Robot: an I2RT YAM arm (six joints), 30 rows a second.
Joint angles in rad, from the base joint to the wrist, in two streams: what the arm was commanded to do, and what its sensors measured. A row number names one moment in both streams.
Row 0, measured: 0.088, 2.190, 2.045, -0.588, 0.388, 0.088
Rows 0 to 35, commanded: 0.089, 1.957, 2.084, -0.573, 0.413, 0.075; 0.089, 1.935, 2.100, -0.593, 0.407, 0.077; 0.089, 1.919, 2.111, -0.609, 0.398, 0.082; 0.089, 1.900, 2.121, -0.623, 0.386, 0.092; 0.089, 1.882, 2.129, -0.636, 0.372, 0.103; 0.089, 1.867, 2.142, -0.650, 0.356, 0.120; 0.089, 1.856, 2.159, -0.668, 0.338, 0.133; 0.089, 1.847, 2.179, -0.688, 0.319, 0.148; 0.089, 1.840, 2.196, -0.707, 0.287, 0.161; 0.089, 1.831, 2.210, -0.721, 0.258, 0.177; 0.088, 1.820, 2.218, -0.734, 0.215, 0.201; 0.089, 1.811, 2.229, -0.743, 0.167, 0.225; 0.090, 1.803, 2.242, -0.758, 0.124, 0.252; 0.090, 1.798, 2.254, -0.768, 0.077, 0.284; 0.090, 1.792, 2.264, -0.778, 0.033, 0.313; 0.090, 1.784, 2.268, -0.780, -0.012, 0.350; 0.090, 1.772, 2.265, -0.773, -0.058, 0.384; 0.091, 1.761, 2.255, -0.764, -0.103, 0.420; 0.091, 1.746, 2.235, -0.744, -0.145, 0.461; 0.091, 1.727, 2.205, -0.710, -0.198, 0.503; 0.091, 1.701, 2.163, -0.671, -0.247, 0.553; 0.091, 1.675, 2.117, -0.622, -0.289, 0.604; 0.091, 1.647, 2.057, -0.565, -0.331, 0.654; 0.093, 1.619, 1.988, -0.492, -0.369, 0.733; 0.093, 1.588, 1.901, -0.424, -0.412, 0.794; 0.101, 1.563, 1.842, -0.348, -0.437, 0.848; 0.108, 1.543, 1.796, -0.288, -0.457, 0.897; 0.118, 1.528, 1.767, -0.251, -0.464, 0.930; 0.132, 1.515, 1.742, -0.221, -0.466, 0.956; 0.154, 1.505, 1.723, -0.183, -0.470, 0.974; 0.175, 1.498, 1.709, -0.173, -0.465, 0.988; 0.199, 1.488, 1.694, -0.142, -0.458, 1.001; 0.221, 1.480, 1.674, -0.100, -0.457, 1.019; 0.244, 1.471, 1.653, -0.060, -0.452, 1.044; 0.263, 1.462, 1.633, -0.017, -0.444, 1.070; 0.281, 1.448, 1.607, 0.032, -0.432, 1.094
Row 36, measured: 0.217, 1.525, 1.658, -0.250, -0.412, 0.948
